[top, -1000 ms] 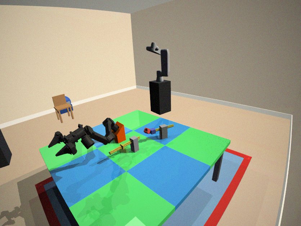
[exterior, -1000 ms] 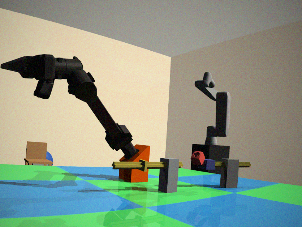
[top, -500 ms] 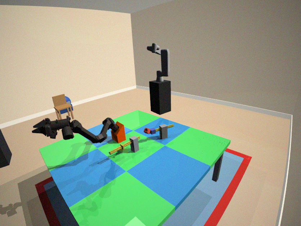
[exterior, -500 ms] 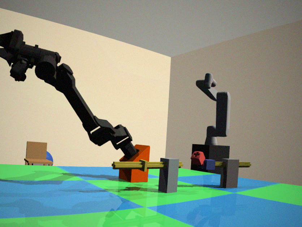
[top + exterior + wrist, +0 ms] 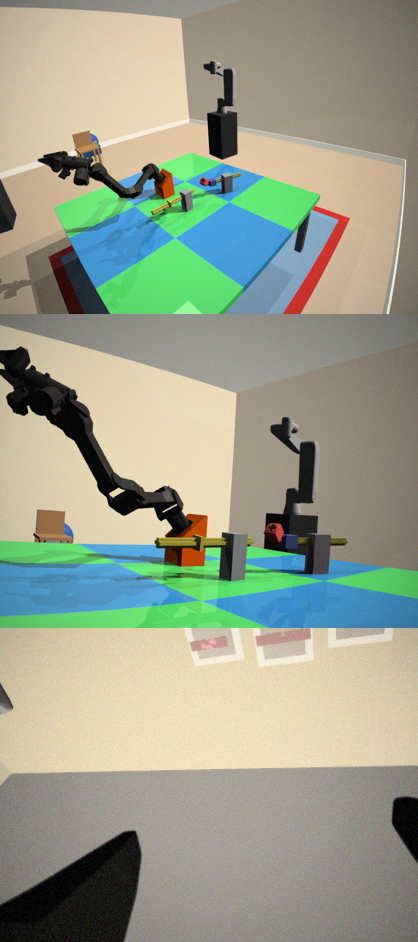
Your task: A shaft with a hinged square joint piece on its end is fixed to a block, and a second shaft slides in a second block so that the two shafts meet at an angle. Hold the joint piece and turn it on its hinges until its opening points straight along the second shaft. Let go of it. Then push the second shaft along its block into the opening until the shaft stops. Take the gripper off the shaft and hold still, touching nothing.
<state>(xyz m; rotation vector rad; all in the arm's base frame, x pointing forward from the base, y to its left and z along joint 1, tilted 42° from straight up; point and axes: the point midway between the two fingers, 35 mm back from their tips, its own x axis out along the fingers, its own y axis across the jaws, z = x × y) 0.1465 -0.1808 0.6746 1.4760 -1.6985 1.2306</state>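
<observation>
Now: gripper tip 7 cm short of the red joint piece, 81 cm to the right of it and 38 cm above it.
</observation>
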